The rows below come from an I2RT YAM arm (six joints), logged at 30 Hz.
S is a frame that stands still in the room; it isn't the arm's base.
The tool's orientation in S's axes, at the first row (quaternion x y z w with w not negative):
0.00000, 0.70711, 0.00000, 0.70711
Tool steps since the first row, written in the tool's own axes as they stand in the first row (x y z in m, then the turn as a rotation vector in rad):
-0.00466, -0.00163, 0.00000, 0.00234, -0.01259, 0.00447
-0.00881, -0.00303, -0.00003, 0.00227, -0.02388, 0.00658
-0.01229, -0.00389, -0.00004, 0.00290, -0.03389, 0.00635
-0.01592, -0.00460, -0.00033, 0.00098, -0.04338, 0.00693
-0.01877, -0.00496, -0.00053, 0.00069, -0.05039, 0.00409
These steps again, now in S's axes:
0.00000, -0.00163, 0.00466, 0.00447, -0.01259, -0.00234
-0.00003, -0.00303, 0.00881, 0.00658, -0.02388, -0.00227
-0.00004, -0.00389, 0.01229, 0.00635, -0.03389, -0.00290
-0.00033, -0.00460, 0.01592, 0.00693, -0.04338, -0.00098
-0.00053, -0.00496, 0.01877, 0.00409, -0.05039, -0.00069

